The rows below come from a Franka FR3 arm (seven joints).
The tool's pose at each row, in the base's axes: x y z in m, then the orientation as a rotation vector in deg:
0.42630, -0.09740, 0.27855, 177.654, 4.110, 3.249
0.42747, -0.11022, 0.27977, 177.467, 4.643, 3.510
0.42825, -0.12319, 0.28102, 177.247, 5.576, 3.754
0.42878, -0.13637, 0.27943, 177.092, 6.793, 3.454
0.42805, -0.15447, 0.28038, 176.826, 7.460, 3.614
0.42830, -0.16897, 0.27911, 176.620, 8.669, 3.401
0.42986, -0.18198, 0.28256, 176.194, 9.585, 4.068
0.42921, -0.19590, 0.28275, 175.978, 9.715, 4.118
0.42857, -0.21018, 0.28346, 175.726, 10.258, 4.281
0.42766, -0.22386, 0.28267, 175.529, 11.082, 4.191
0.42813, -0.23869, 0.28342, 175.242, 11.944, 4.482
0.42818, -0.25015, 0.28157, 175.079, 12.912, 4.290
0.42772, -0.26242, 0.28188, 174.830, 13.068, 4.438
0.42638, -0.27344, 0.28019, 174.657, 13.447, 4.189
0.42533, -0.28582, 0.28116, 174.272, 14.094, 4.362
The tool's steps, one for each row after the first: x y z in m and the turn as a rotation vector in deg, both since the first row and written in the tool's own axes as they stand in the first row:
0.00061, 0.01290, -0.00068, -0.167, 0.173, -0.346
0.00082, 0.02593, -0.00139, -0.348, 0.341, -0.952
0.00068, 0.03905, 0.00072, -0.448, 0.163, -1.747
-0.00087, 0.05712, 0.00045, -0.678, 0.273, -2.187
-0.00134, 0.07155, 0.00229, -0.816, 0.149, -2.980
-0.00027, 0.08475, -0.00060, -1.180, 0.591, -3.585
-0.00157, 0.09862, -0.00027, -1.386, 0.624, -3.680
-0.00285, 0.11287, -0.00045, -1.600, 0.735, -4.043
-0.00443, 0.12645, 0.00083, -1.738, 0.687, -4.589
-0.00463, 0.14131, 0.00068, -1.956, 0.887, -5.161
-0.00519, 0.15267, 0.00297, -2.041, 0.775, -5.802
-0.00621, 0.16491, 0.00312, -2.274, 0.872, -5.918
-0.00812, 0.17578, 0.00518, -2.416, 0.714, -6.179
-0.00972, 0.18813, 0.00465, -2.741, 0.834, -6.623

